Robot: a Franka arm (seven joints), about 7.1 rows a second.
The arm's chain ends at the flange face. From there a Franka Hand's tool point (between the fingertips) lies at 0.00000 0.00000 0.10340 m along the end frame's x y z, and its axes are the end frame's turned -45 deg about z.
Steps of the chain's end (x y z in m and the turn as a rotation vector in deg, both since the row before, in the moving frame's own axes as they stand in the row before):
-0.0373 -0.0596 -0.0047 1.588 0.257 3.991
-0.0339 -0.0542 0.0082 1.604 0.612 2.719
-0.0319 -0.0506 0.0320 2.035 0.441 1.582
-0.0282 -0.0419 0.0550 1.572 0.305 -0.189
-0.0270 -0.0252 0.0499 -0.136 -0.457 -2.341
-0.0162 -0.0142 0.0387 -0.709 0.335 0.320
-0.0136 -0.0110 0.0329 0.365 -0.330 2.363
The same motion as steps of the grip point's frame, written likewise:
0.0182 -0.0701 -0.0047 0.941 1.305 3.991
0.0172 -0.0635 0.0082 0.701 1.567 2.719
0.0164 -0.0603 0.0319 1.127 1.751 1.582
0.0121 -0.0512 0.0550 0.896 1.327 -0.189
-0.0020 -0.0373 0.0499 0.227 -0.419 -2.341
-0.0019 -0.0202 0.0387 -0.738 -0.264 0.320
-0.0018 -0.0183 0.0329 0.491 0.025 2.363

